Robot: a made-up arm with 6 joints.
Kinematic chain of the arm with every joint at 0, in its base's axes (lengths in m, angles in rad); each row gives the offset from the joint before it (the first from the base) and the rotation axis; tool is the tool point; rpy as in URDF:
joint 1: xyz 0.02 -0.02 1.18 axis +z
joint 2: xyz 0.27 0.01 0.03 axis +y
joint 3: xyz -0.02 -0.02 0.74 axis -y
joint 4: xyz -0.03 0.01 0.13 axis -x
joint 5: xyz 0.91 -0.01 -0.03 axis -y
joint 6: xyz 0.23 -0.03 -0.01 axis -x
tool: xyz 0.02 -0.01 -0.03 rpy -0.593 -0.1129 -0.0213
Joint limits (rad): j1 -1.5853..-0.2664 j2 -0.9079..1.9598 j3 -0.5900..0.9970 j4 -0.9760..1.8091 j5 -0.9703..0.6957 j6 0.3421..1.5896
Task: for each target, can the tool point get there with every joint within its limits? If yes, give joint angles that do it. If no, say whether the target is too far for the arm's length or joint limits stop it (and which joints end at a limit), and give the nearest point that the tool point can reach.
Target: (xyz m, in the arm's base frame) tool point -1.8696 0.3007 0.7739
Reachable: no: joint limits stop it (at a limit: joint 1, joint 2, joint 3, joint 5, joint 6) | nearest point -0.2294 -0.1776 0.3606 | short by 1.758 m
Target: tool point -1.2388 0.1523 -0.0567
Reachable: no: joint limits stop it (at a limit: joint 1, joint 2, joint 3, joint 5) | nearest point -0.2421 -0.2302 0.2682 | short by 1.116 m
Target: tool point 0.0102 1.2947 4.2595
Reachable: no: too far | nearest point -0.0040 0.5636 2.8522 | short by 1.586 m
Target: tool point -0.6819 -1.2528 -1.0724
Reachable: no: too far | nearest point -0.1549 -1.1332 -0.1559 | short by 1.064 m
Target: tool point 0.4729 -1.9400 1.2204
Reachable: yes | joints -1.3563 1.1084 0.8239 -0.6392 -0.3925 0.7716
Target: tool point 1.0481 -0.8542 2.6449
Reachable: yes | joints -0.6383 0.2598 0.7780 0.1275 0.4303 0.5261
